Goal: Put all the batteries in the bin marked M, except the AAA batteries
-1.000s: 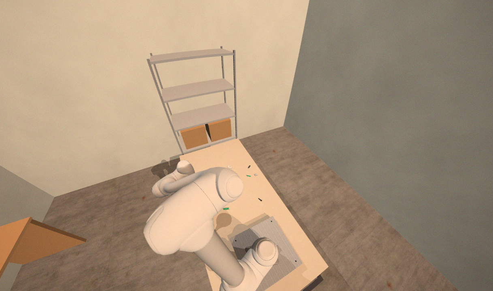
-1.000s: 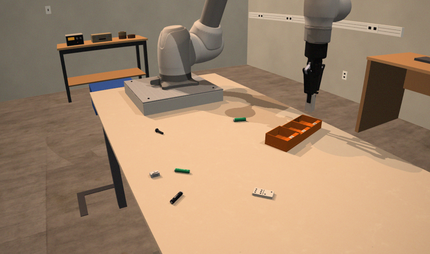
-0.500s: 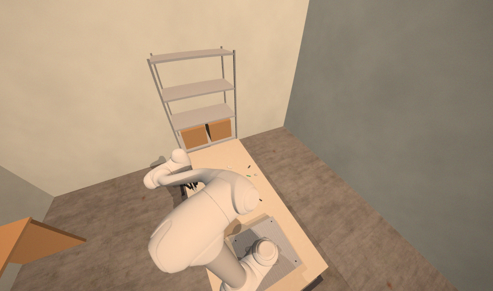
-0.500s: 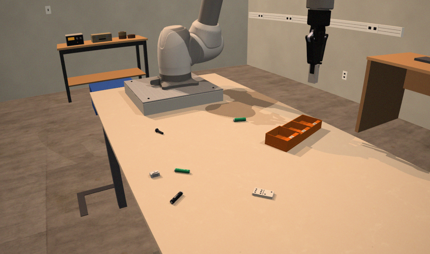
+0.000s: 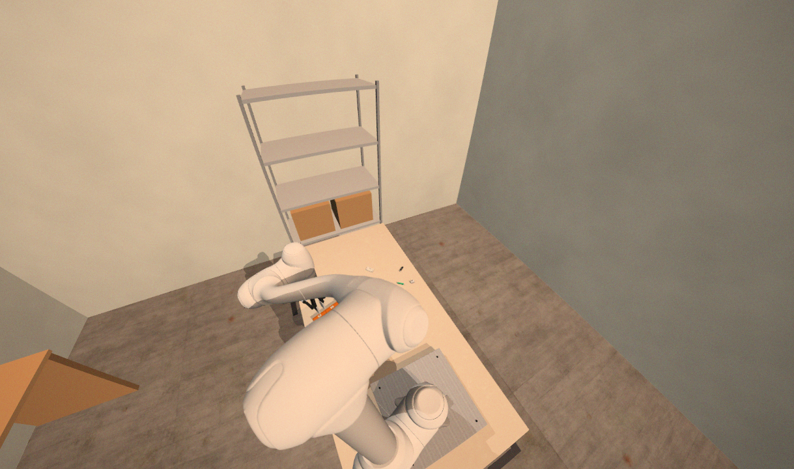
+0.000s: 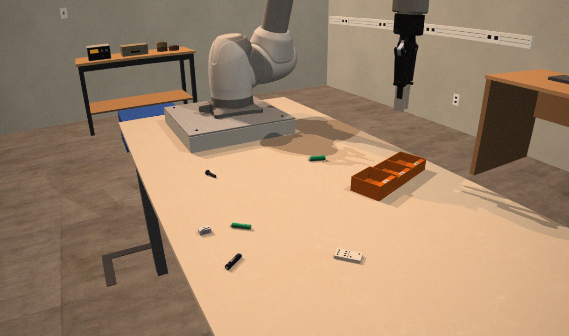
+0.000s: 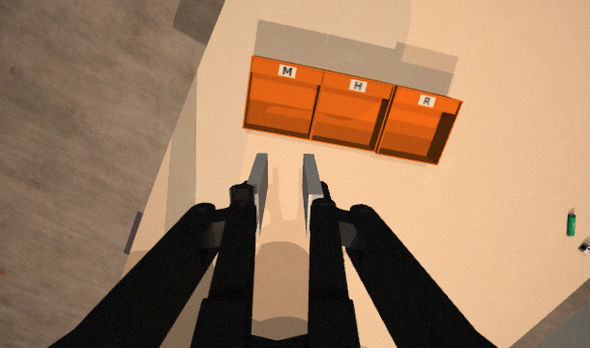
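My gripper is now 150 mm past the green battery, 170 mm to the left of it and 200 mm above it. From my hand the other things lie so: small black bolt: 180 mm behind, 490 mm to the right, 200 mm below; then white domino: 280 mm ahead, 350 mm to the right, 200 mm below; then orange three-compartment tray: 50 mm ahead, 60 mm to the right, 190 mm below.
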